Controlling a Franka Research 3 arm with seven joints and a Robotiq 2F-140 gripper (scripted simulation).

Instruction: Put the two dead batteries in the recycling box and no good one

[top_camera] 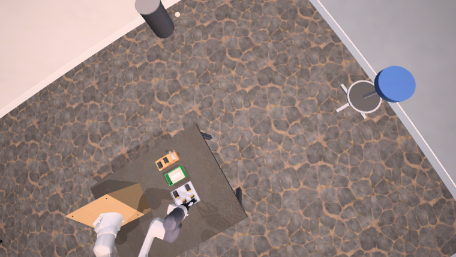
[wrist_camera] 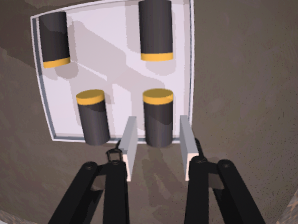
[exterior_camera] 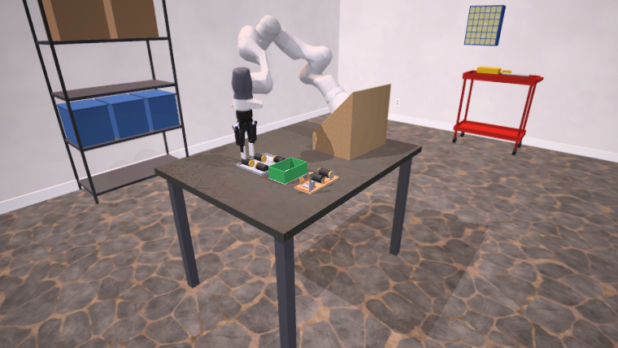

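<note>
The bulb is 420 mm to the left of my hand and 70 mm ahead of it. Also, from my hand: white tray 70 mm below, 50 mm to the left, 50 mm behind; then green recycling box 240 mm to the left, 60 mm below, 10 mm behind.
</note>
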